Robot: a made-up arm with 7 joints.
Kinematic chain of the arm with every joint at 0, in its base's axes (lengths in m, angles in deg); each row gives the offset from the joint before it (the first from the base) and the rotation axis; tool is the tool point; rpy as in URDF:
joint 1: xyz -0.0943 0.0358 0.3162 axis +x
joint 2: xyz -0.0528 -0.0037 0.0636 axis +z
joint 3: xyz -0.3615 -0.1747 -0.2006 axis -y
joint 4: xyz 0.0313 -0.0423 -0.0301 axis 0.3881 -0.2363 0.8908
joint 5: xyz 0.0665 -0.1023 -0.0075 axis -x
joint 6: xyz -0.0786 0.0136 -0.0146 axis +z
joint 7: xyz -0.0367 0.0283 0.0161 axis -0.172 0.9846 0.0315
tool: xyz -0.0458 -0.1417 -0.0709 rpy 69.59 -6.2 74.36
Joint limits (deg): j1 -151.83..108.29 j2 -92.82..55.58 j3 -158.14..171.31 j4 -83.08..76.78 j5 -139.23..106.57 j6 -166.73..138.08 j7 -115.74..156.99
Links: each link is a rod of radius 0.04 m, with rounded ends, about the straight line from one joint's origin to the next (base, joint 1, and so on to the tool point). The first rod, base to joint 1, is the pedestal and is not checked.
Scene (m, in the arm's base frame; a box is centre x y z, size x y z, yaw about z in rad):
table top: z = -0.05
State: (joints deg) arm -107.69 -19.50 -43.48 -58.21 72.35 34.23 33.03
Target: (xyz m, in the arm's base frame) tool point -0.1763 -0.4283 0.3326
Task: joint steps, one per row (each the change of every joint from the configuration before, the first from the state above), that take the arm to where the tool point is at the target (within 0.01 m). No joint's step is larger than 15 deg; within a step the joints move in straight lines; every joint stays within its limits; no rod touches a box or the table.
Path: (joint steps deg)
1: 14.85 8.32 -4.14 4.79 0.16 5.93 0.12
2: 14.84 8.31 -4.14 4.78 0.17 5.93 0.11
3: 14.85 8.32 -4.13 4.79 0.16 5.94 0.12
4: 14.85 8.32 -4.14 4.78 0.16 5.93 0.12
5: 14.85 8.32 -4.14 4.79 0.17 5.93 0.12
6: 14.84 8.31 -4.14 4.78 0.16 5.93 0.11

